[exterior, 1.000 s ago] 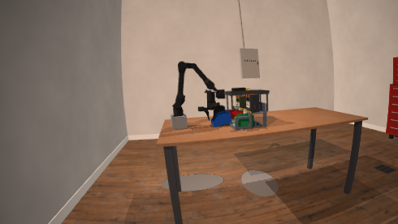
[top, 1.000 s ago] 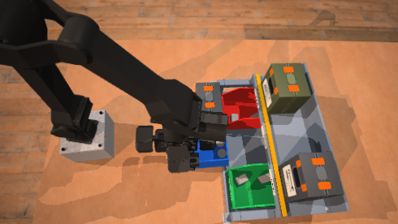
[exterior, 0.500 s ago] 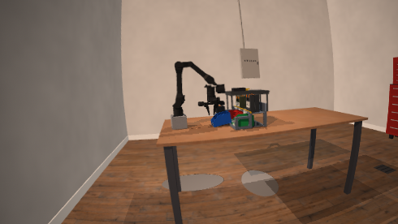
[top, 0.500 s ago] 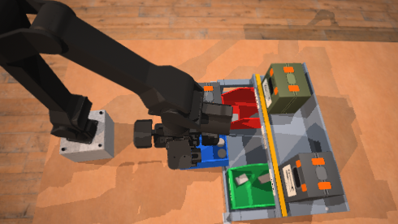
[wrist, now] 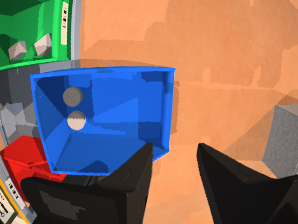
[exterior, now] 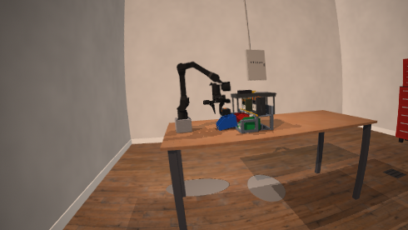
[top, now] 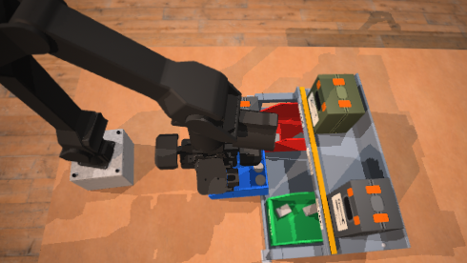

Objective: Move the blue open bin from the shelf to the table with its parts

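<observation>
Right now my hand is 6 cm short of the blue open bin, 1 cm to the right of it and 10 cm above it. The rest, counted from my hand: red bin 17 cm ahead, 15 cm to the left, 10 cm below; green bin 21 cm ahead, 7 cm to the right, 10 cm below; yellow rail 22 cm ahead, 4 cm to the left, 4 cm below.
</observation>
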